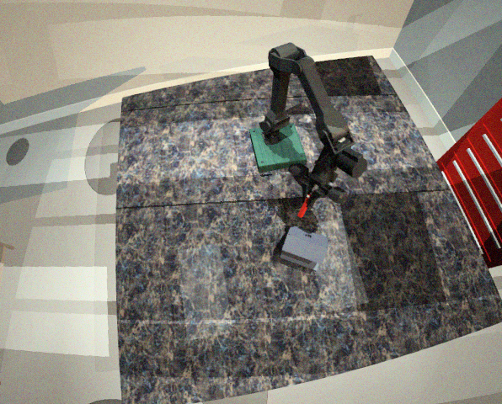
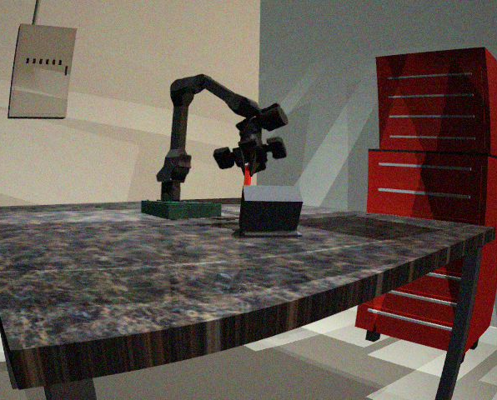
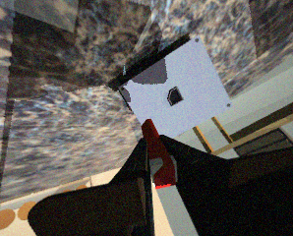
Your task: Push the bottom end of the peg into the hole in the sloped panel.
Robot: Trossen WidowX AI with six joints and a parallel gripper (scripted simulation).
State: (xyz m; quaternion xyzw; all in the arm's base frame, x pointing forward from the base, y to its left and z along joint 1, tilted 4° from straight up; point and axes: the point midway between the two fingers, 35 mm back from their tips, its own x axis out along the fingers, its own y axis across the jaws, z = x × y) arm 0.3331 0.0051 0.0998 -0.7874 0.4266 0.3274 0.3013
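Right now my gripper tip is 10 cm short of the sloped panel, 8 cm above it and 2 cm to the left of it. From my gripper tip the other things lie so: red peg: 1 cm to the left, 1 cm behind, 1 cm above.
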